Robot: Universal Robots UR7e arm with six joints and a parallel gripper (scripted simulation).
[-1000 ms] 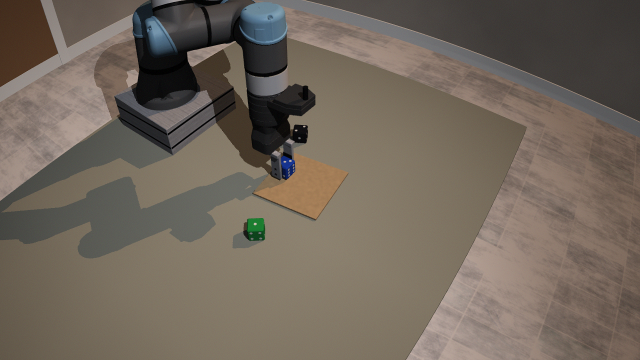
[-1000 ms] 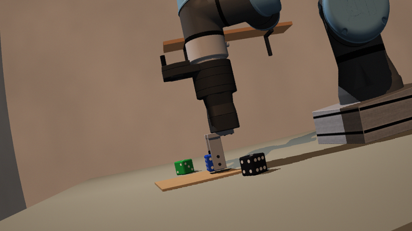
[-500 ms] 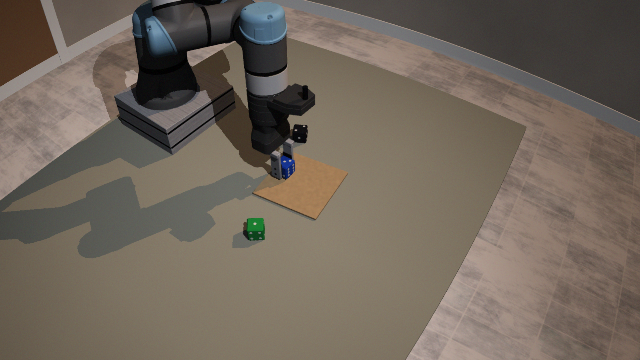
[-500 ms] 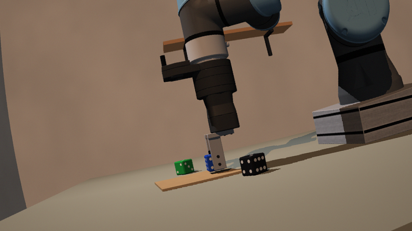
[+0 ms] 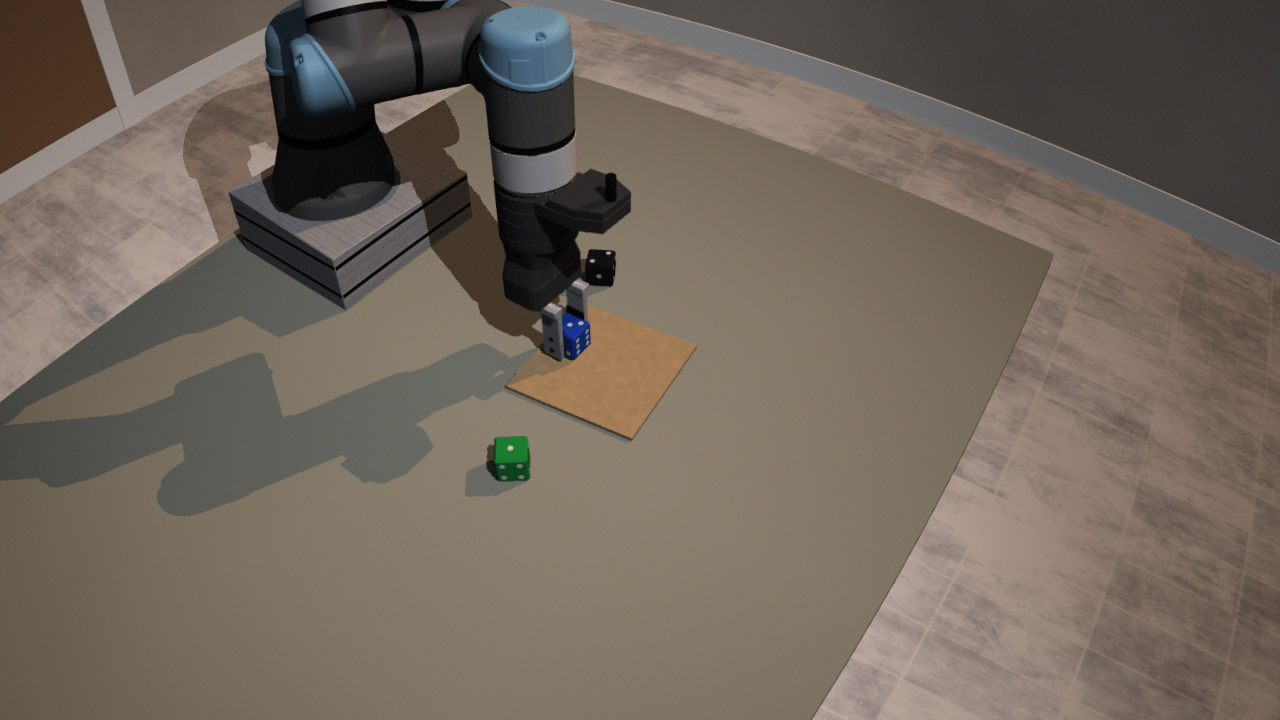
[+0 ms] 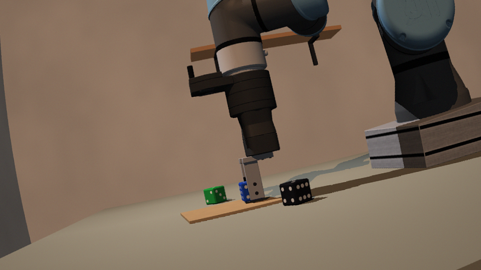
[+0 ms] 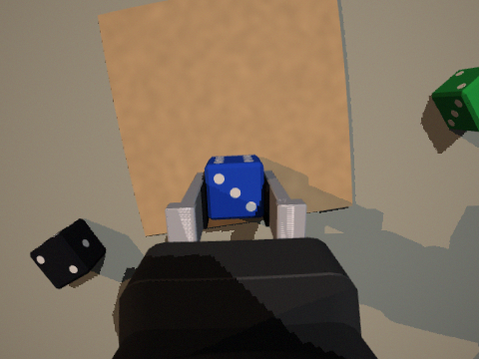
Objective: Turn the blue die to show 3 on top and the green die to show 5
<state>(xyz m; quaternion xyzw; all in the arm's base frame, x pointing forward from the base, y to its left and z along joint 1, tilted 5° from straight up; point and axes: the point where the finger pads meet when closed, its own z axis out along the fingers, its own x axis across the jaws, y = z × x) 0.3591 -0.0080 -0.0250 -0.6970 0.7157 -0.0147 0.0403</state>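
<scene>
Right now the blue die is 10 mm ahead of my hand. Round my hand: green die: 150 mm to the right, 50 mm ahead, 10 mm below; brown mat: 50 mm ahead, 20 mm below; black die: 110 mm to the left, 40 mm behind, 10 mm below.
</scene>
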